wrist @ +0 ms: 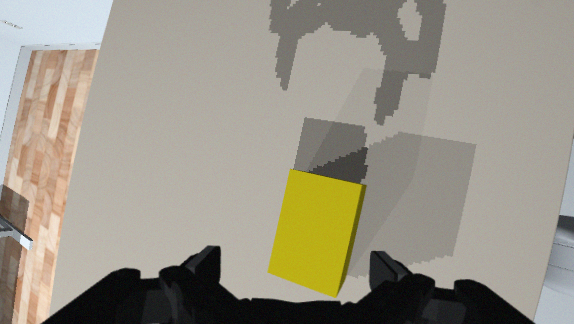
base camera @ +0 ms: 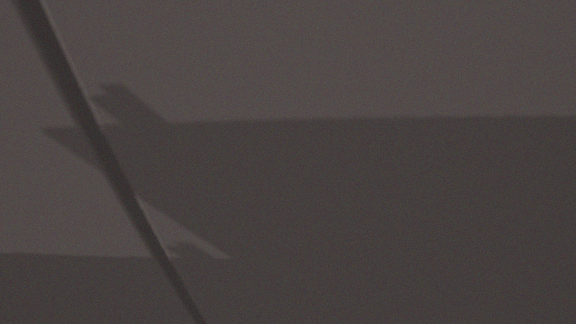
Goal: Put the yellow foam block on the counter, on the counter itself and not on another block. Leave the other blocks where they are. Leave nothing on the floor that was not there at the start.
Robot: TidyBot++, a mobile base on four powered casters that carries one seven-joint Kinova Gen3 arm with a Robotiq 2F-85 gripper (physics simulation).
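Frame: origin at the arm's base, x down, y ahead, z right, level; metres.
Seen in the pictures: gripper, fingertip midpoint: (wrist: 294,265).
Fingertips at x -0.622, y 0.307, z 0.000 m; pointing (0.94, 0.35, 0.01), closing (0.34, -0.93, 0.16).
Note:
A point is followed by its place in that frame.
The yellow foam block (wrist: 316,230) {z 0.009, x -0.558, y 0.313 m} rests on the pale beige counter top (wrist: 165,150) {z 0.045, x -0.514, y 0.535 m} in the wrist view, at the lower middle, with its shadow on the surface beyond it. No other block shows under it. My gripper (wrist: 294,265) {z 0.000, x -0.622, y 0.307 m} is open and empty, above the counter, with its fingertips spread wide to the left and right of the block's near end and apart from it. The other blocks do not show in either view. The block and the gripper do not show in the base camera view.
In the wrist view, a wood-patterned surface (wrist: 55,110) {z 0.145, x 0.397, y 2.828 m} lies beyond the counter's left edge, with a grey metal bar (wrist: 19,237) at the far left. Part of a grey object (wrist: 565,250) shows past the right edge. The base camera shows a dark, shadowed surface (base camera: 375,210) {z 0.019, x 0.113, y 0.157 m} close up.

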